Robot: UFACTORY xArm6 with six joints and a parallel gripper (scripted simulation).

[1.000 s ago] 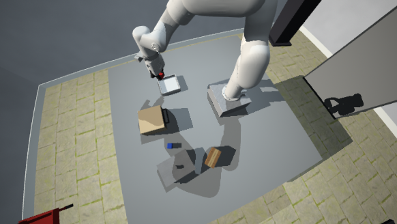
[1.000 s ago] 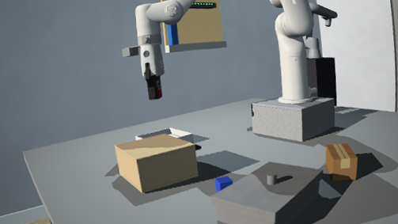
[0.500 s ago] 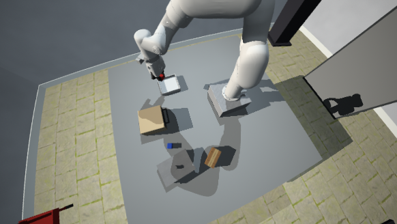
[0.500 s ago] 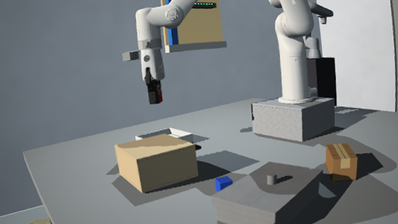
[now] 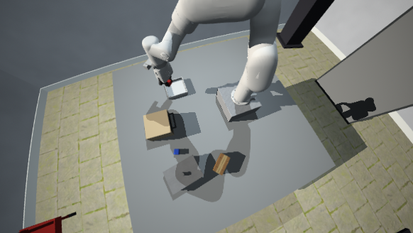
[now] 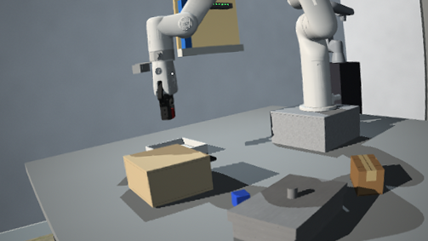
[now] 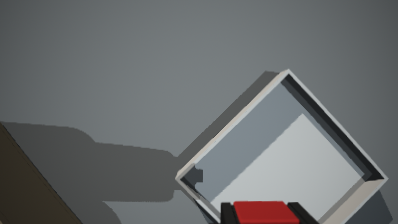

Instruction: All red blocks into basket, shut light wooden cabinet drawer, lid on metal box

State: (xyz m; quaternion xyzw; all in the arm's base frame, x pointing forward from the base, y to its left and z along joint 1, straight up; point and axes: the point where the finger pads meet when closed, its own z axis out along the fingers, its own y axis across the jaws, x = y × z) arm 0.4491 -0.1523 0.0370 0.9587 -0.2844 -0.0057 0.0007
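The white basket is 2 cm behind my hand, 4 cm to the right of it and 13 cm below it. Round my hand: blue block 42 cm to the left, 13 cm below; then drawer 8 cm ahead, 24 cm to the left, 10 cm below; then light wooden cabinet 9 cm ahead, 25 cm to the left, 10 cm below.
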